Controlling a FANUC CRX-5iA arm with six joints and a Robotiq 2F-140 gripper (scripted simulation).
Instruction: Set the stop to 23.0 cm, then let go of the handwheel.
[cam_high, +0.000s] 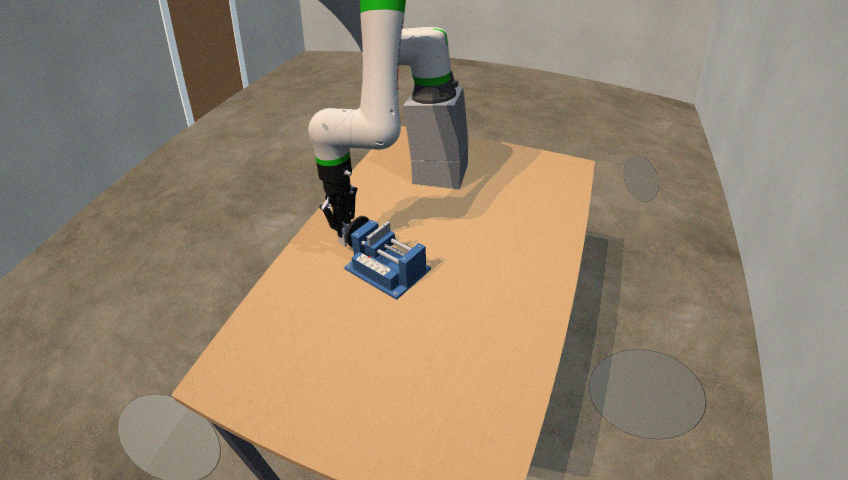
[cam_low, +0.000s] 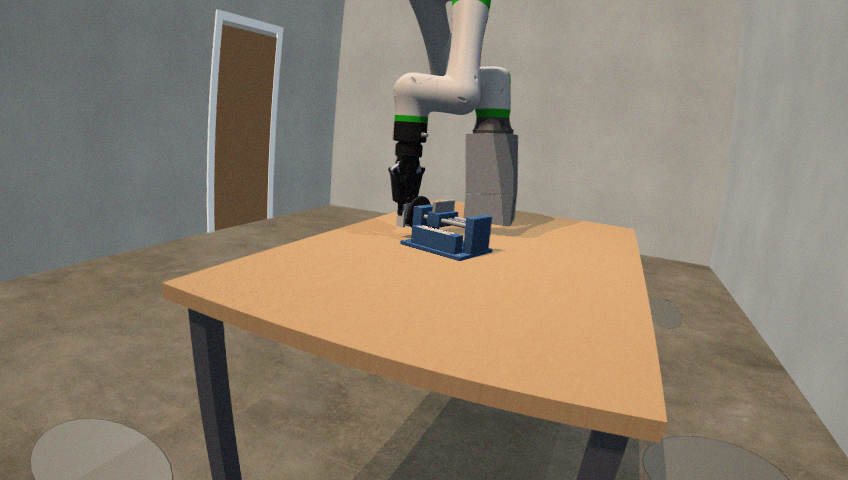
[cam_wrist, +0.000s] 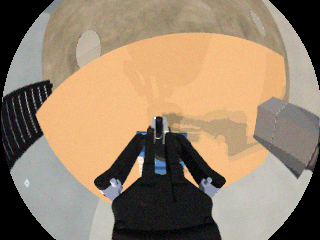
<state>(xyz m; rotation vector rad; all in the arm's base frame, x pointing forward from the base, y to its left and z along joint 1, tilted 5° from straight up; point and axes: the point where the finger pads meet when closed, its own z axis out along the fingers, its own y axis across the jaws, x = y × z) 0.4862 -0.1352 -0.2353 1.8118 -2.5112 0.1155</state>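
Now: hand 20 mm short of the grey stop plate, 120 mm to the right of it and 20 mm below it. The rest, counted from my hand: black handwheel 20 mm to the left, 10 mm below.
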